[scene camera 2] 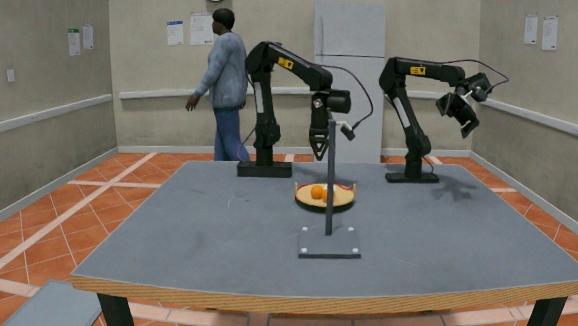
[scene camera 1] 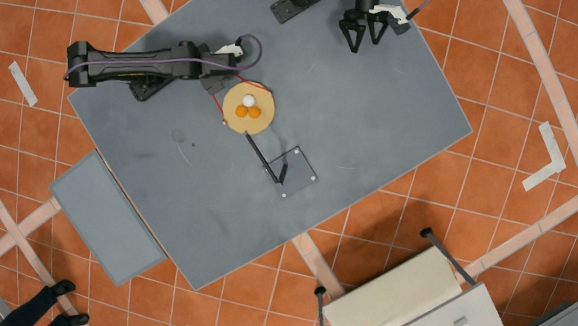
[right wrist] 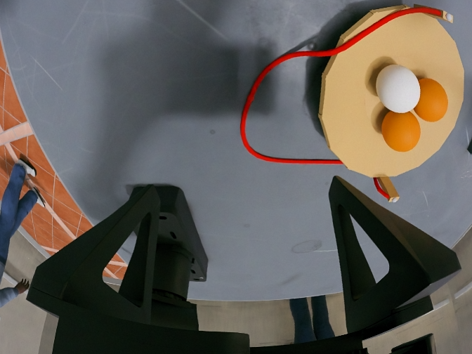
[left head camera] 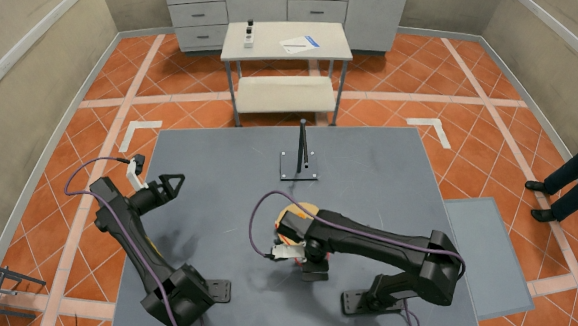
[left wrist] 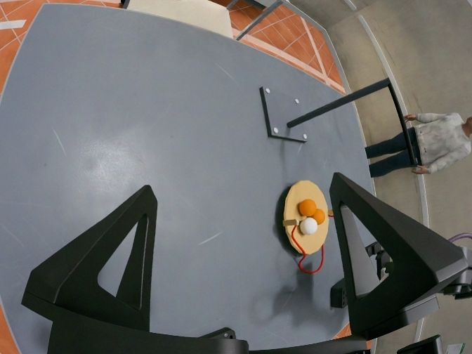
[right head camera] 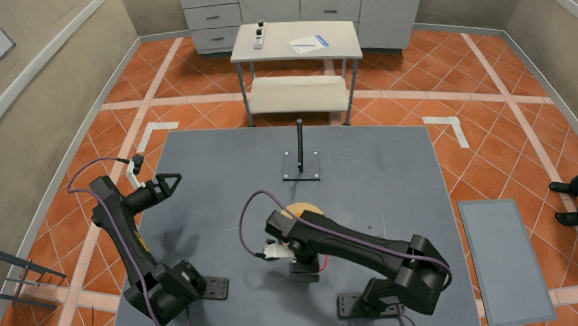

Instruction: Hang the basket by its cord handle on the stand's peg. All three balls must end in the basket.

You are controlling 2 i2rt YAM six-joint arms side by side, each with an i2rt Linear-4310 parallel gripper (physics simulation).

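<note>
The round tan basket sits upright on the table. The white ball and two orange balls, one nearer and one farther, lie together in it. Its red cord loops out beyond the rim, low beside the basket. The stand's post is upright; its bare peg reaches toward the basket. My right gripper is open, pointing down above and beside the basket. My left gripper is open and raised, far from the basket.
The stand's flat base plate rests on the table. The right forearm extends across above the table and partly hides the basket in both head views. A person stands beyond the table.
</note>
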